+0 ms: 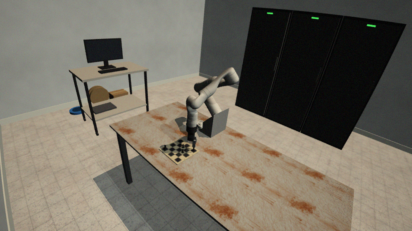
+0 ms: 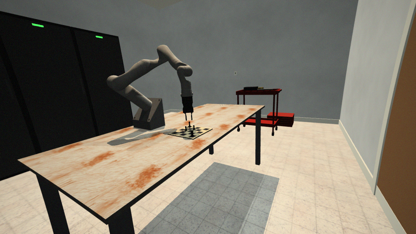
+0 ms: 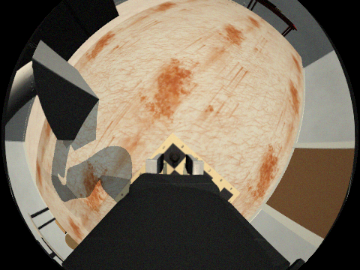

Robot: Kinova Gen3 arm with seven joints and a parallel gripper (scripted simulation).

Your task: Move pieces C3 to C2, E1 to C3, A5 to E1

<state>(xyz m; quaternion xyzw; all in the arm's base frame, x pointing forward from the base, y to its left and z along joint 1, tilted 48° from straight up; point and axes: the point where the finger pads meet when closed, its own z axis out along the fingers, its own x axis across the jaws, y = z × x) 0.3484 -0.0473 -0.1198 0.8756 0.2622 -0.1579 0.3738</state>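
The chessboard is 80 mm to the right of my hand, 70 mm below it and 70 mm ahead of it. From my hand the other things lie so: black piece (160 mm to the right, 140 mm ahead, 50 mm below).
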